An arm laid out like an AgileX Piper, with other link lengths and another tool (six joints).
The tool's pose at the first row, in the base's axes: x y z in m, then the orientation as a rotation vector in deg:
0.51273 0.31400 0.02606 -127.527 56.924 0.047
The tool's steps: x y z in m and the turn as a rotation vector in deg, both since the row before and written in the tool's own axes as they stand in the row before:
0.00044 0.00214 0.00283 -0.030 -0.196 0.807
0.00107 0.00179 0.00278 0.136 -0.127 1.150
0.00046 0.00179 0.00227 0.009 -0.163 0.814
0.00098 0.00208 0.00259 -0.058 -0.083 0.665
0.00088 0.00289 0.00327 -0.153 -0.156 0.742
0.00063 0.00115 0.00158 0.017 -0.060 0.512
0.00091 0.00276 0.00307 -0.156 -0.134 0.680
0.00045 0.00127 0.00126 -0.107 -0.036 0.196
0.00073 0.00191 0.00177 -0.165 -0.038 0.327
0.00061 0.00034 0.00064 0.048 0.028 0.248
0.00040 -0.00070 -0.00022 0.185 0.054 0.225
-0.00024 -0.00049 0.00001 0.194 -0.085 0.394
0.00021 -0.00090 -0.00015 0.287 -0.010 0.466
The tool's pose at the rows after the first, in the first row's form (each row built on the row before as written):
0.51238 0.31438 0.02252 -127.110 57.721 0.641
0.51266 0.31450 0.01906 -126.378 58.898 1.228
0.51235 0.31475 0.01616 -125.916 59.705 1.769
0.51225 0.31473 0.01270 -125.605 60.403 2.190
0.51167 0.31485 0.00829 -125.318 61.162 2.776
0.51167 0.31488 0.00624 -125.019 61.687 3.062
0.51108 0.31495 0.00206 -124.765 62.387 3.599
0.51077 0.31488 0.00024 -124.747 62.602 3.786
0.51030 0.31466 -0.00241 -124.709 62.970 4.066
0.51060 0.31448 -0.00329 -124.541 63.248 4.120
0.51131 0.31435 -0.00287 -124.270 63.490 4.058
0.51152 0.31472 -0.00252 -123.863 63.835 4.216
0.51228 0.31483 -0.00198 -123.353 64.282 4.272

